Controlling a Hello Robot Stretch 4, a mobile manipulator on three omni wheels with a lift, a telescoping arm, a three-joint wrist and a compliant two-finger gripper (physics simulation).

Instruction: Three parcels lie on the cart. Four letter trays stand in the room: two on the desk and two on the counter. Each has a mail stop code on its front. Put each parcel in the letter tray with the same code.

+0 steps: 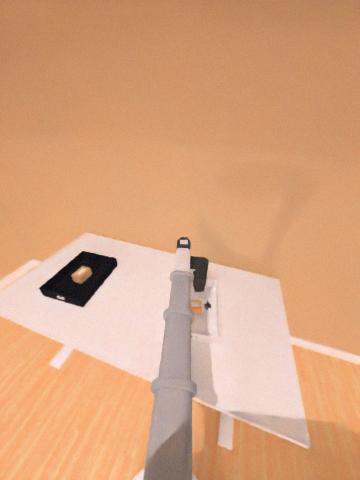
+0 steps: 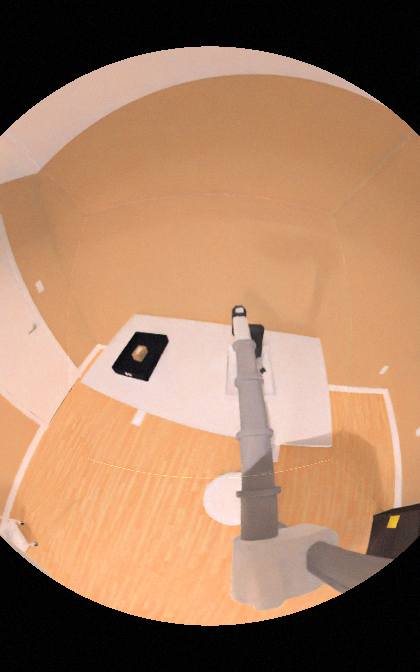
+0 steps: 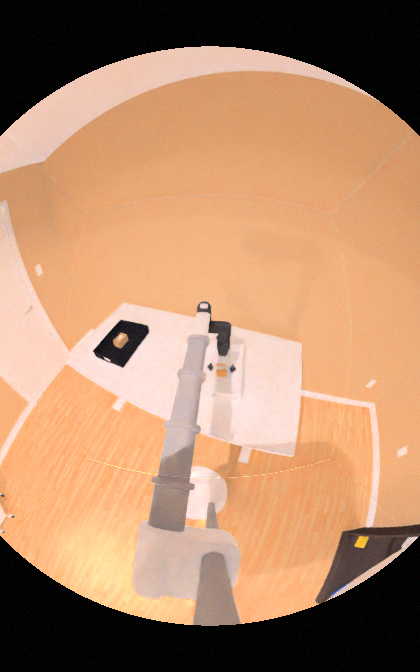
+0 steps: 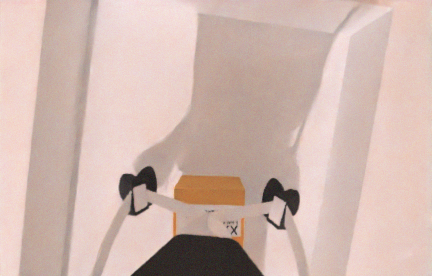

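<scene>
An orange parcel with a white label lies in the white letter tray. My gripper is open around the parcel, its fingertips apart from the parcel's sides. The label shows in part; its code is not readable in full. A brown parcel lies in the black letter tray at the left. The code on its front is too small to read. The cart and third parcel cannot be made out.
The white table under both trays stands by the wall. A round white seat is in front of it. A dark piece of furniture with a yellow note stands at the lower right.
</scene>
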